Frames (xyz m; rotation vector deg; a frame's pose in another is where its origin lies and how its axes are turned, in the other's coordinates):
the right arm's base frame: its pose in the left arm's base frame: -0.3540 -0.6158 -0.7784 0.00 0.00 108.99
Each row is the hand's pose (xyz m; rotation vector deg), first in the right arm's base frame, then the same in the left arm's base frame.
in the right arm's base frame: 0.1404 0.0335 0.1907 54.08 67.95 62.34
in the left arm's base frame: -0.4314 -0.4939 -0.5877 31.63 -110.45 -133.24
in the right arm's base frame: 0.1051 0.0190 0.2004 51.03 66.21 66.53
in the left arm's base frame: -0.4062 -0.5226 -0.5780 31.61 -104.22 -134.43
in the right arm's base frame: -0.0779 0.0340 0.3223 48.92 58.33 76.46
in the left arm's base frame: -0.3608 -0.7005 -0.4561 23.86 -92.22 -135.56
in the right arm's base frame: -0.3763 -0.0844 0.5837 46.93 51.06 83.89
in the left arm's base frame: -0.1517 -0.9442 -0.1947 17.39 -82.44 -136.19
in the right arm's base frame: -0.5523 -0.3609 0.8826 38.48 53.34 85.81
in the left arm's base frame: 0.1670 -1.0206 0.1042 25.52 -75.45 -137.62
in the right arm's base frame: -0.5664 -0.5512 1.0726 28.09 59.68 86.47
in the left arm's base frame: 0.3515 -0.9720 0.2942 38.88 -69.32 -136.95
